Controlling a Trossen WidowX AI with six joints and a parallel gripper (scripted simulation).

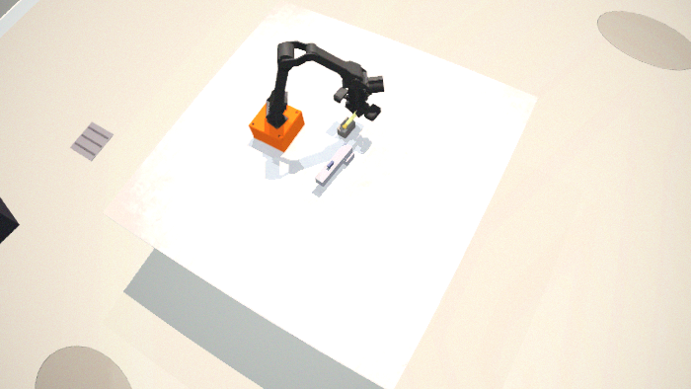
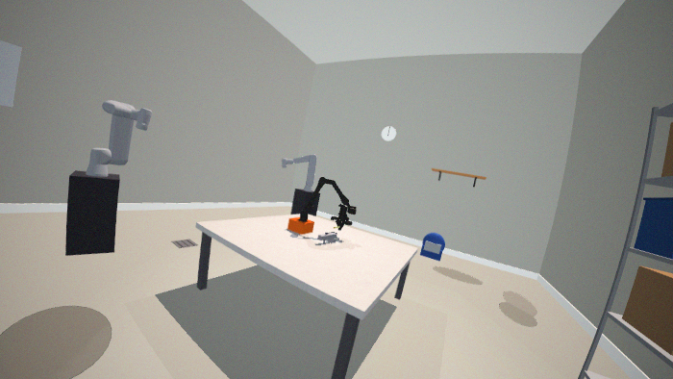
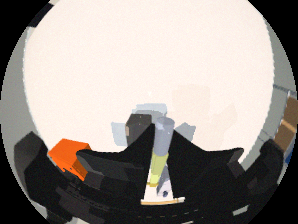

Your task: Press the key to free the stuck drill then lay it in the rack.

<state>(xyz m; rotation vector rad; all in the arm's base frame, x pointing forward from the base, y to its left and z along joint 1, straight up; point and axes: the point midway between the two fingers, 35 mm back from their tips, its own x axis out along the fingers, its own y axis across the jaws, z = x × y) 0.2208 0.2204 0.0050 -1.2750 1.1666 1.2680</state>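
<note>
The grey-brown block lies 5 cm to the right of my gripper tip, 4 cm below it and 2 cm behind it. From my gripper tip the other things lie so: pale grey fixture 21 cm to the right, 7 cm ahead, 2 cm below; dark blue drill 23 cm to the right, 7 cm ahead, 1 cm below.
</note>
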